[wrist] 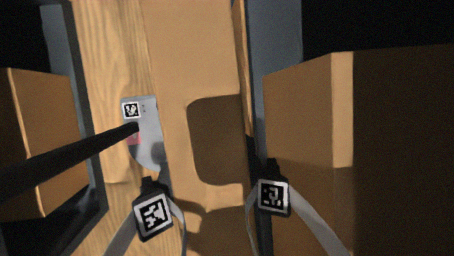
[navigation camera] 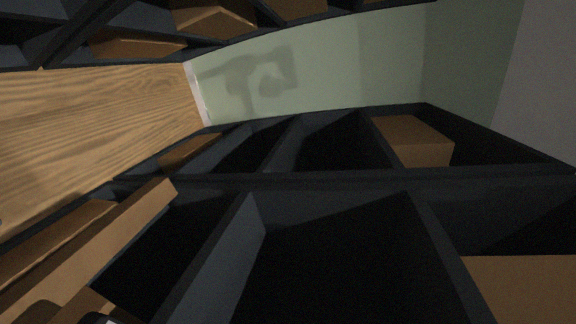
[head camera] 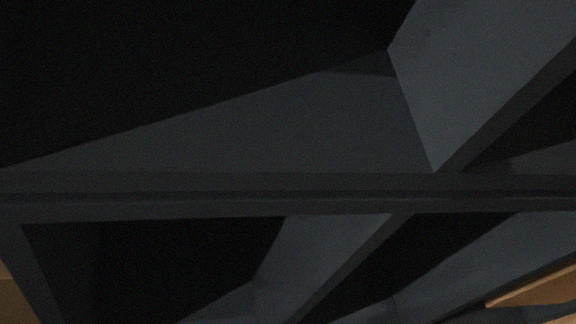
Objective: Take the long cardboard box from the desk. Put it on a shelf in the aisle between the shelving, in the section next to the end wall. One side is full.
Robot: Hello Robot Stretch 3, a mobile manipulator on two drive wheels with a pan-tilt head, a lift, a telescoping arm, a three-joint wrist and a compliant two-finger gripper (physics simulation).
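Frame: origin at the robot's base, x back, y right, z up, level; centimetres.
Seen in the pictures: gripper, between the fingertips: [wrist: 211,172].
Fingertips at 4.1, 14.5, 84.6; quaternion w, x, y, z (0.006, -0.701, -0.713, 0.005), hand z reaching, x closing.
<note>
Pixels of each thing's top centre, then the offset from my fingertips to it, as dx, dy, dz. "pt": a spot on its surface instead. Level surfaces: height alone.
- long cardboard box, a spot on its surface: [wrist: 195,55] pt -8.5, +0.0, +4.3
- opposite, a spot on its surface: [wrist: 47,140] pt +2.5, -51.9, -57.9
- wooden floor, height of its surface: dz -84.6
The long cardboard box [wrist: 195,55] [navigation camera: 125,230] runs lengthwise between my fingertips in the wrist view; in the navigation view its far end points along the aisle towards the end wall. My gripper [wrist: 211,172] is shut on it. Its fingertips do not show in the navigation view. The section next to the green end wall [navigation camera: 325,65] has dark shelving [navigation camera: 325,179]. A box [navigation camera: 415,137] and another box [navigation camera: 187,150] stand in that section, with dark compartments between them. The desk does not show.
Close shelving [head camera: 200,197] [wrist: 90,145] flanks the aisle. Shelved boxes show beside the held box [wrist: 300,115] and opposite [wrist: 47,140]. More boxes [navigation camera: 212,22] [navigation camera: 137,47] stand across the aisle. The wooden floor [navigation camera: 100,110] [wrist: 110,50] lies between the shelving.
</note>
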